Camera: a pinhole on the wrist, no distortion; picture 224 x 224 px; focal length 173.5 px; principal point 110.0 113.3 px. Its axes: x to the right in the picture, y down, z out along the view. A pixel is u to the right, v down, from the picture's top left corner.
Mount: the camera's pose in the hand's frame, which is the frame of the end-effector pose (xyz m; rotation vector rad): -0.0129 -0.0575 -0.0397 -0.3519 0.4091 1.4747
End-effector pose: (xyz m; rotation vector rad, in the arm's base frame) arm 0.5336 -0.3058 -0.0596 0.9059 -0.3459 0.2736
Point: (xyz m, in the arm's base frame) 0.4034 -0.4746 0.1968
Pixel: 112.2 129.5
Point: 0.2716 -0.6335 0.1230
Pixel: 53.9 191.3
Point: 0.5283 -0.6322 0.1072
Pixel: 11.8 93.2
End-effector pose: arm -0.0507 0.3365 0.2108 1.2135 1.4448 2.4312
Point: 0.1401 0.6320 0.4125
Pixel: 70.3 69.6
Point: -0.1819 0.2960 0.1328
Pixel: behind the camera
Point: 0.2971 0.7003 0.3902
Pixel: 54.7 108.8
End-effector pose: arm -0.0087 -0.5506 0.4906 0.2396 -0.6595 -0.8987
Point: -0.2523 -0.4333 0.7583
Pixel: 61.1 151.0
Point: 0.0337 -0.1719 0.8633
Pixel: 199.9 162.5
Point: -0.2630 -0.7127 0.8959
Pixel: 14.3 37.9
